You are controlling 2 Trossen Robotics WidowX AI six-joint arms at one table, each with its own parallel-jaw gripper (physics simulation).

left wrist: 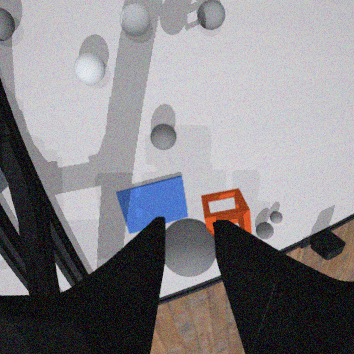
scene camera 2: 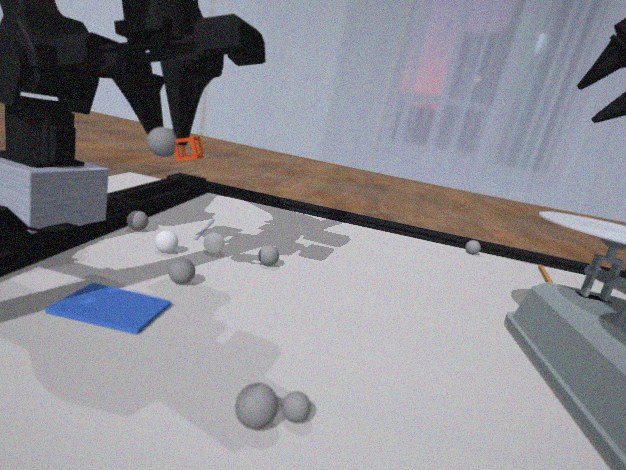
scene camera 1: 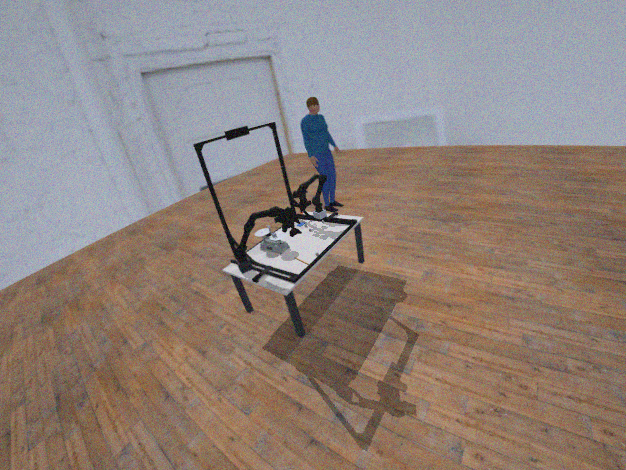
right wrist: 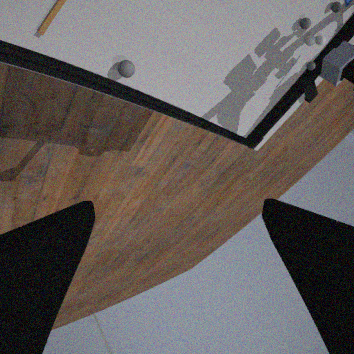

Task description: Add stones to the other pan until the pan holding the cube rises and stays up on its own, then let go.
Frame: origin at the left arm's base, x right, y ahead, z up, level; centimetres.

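Seen in the pictures: left gripper, fingertip midpoint: (left wrist: 188,224) (scene camera 2: 170,145) (scene camera 1: 302,212); right gripper, fingertip midpoint: (scene camera 2: 585,105) (scene camera 1: 301,228) (right wrist: 179,208); left arm's base, origin of the base link: (scene camera 2: 40,160) (scene camera 1: 319,211) (right wrist: 347,68); right arm's base, origin of the base link: (scene camera 1: 242,260).
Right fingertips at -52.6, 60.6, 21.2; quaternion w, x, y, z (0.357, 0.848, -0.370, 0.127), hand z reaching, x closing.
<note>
Pixels of each thing's top centre, then the offset from my right fingertips to it, as dx, dy, dz.
- round grey stone, middle of its top: (left wrist: 198,266) (scene camera 2: 164,127) +55.8, -41.3, -13.6
- small orange open-frame cube, middle of its top: (left wrist: 238,232) (scene camera 2: 189,135) +54.6, -39.4, -13.9
- blue slab, middle of its top: (scene camera 2: 113,304) (left wrist: 154,205) +61.5, -40.3, -29.5
My left gripper (scene camera 2: 167,132) (left wrist: 188,224) is shut on a round grey stone (scene camera 2: 160,142) (left wrist: 189,250), held in the air. A small orange open-frame cube (scene camera 2: 177,149) (left wrist: 242,212) shows in the air beside that stone, at one fingertip; whether it touches is unclear. My right gripper (scene camera 2: 586,103) (right wrist: 179,208) is open and empty, high near the balance. The grey balance base (scene camera 2: 556,323) (scene camera 1: 274,245) stands at the right in scene camera 2, with a white pan (scene camera 2: 586,225) (scene camera 1: 261,232). The pans' contents and the tilt cannot be made out.
Loose stones on the table include a large one (scene camera 2: 256,405), a smaller one (scene camera 2: 296,406), a white one (scene camera 2: 166,241) (left wrist: 90,68) and a far one (scene camera 2: 472,246) (right wrist: 126,69). A blue slab (scene camera 2: 108,307) (left wrist: 159,202) lies at the left in scene camera 2. A person (scene camera 1: 317,136) stands behind the table.
</note>
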